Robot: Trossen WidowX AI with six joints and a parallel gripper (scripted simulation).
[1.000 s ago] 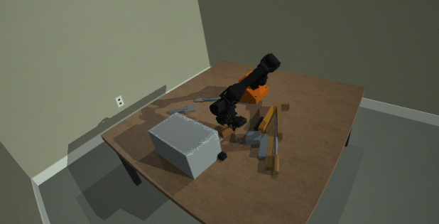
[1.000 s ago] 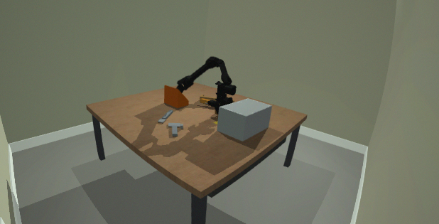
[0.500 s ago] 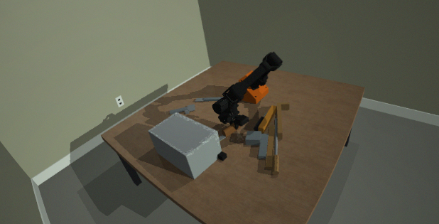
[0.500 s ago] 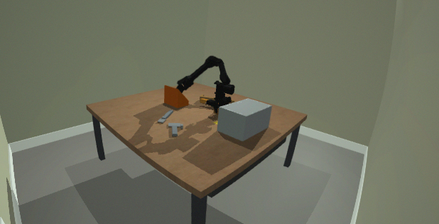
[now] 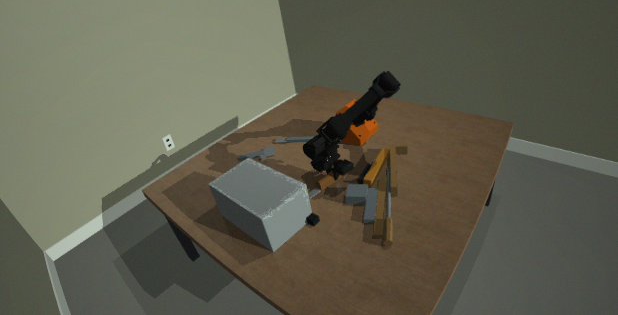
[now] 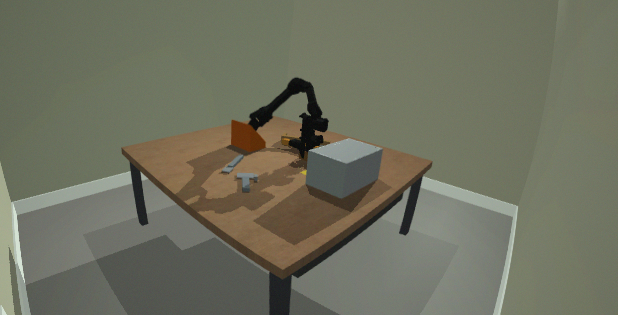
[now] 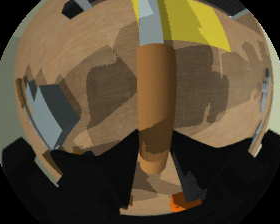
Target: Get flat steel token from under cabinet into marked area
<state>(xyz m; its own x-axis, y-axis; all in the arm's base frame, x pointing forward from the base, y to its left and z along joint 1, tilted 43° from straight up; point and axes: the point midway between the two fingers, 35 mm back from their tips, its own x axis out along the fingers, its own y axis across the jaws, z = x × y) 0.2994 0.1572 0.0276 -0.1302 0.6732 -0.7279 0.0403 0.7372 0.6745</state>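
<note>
My gripper tip is 15 cm past the orange bar, 10 cm to the right of it and 1 cm below it. Also, from my gripper tip: grey block: 3 cm ahead, 14 cm to the left, 1 cm above; wooden stick: 1 cm ahead, 24 cm to the left; grey t-piece: 7 cm ahead, 41 cm to the right.
</note>
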